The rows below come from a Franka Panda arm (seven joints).
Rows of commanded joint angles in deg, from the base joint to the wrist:
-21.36, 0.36, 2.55, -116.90, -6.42, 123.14, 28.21
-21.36, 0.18, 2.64, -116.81, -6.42, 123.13, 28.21
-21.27, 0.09, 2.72, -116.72, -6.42, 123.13, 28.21
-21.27, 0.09, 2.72, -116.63, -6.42, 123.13, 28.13
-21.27, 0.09, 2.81, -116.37, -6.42, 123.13, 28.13
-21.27, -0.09, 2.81, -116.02, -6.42, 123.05, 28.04
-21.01, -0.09, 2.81, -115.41, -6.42, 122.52, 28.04
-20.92, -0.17, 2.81, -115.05, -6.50, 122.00, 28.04
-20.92, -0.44, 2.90, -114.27, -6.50, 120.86, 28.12
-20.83, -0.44, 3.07, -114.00, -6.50, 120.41, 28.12
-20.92, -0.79, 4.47, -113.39, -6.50, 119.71, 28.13
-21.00, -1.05, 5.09, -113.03, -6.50, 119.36, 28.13
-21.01, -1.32, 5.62, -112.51, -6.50, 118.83, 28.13
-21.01, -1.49, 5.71, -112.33, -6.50, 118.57, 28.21
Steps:
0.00, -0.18, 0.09, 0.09, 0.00, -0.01, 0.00
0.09, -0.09, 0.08, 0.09, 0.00, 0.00, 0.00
0.00, 0.00, 0.00, 0.09, 0.00, 0.00, -0.08
0.00, 0.00, 0.09, 0.26, 0.00, 0.00, 0.00
0.00, -0.18, 0.00, 0.35, 0.00, -0.08, -0.09
0.26, 0.00, 0.00, 0.61, 0.00, -0.53, 0.00
0.09, -0.08, 0.00, 0.36, -0.08, -0.52, 0.00
0.00, -0.27, 0.09, 0.78, 0.00, -1.14, 0.08
0.09, 0.00, 0.17, 0.27, 0.00, -0.45, 0.00
-0.09, -0.35, 1.40, 0.61, 0.00, -0.70, 0.01
-0.08, -0.26, 0.62, 0.36, 0.00, -0.35, 0.00
-0.01, -0.27, 0.53, 0.52, 0.00, -0.53, 0.00
0.00, -0.17, 0.09, 0.18, 0.00, -0.26, 0.08

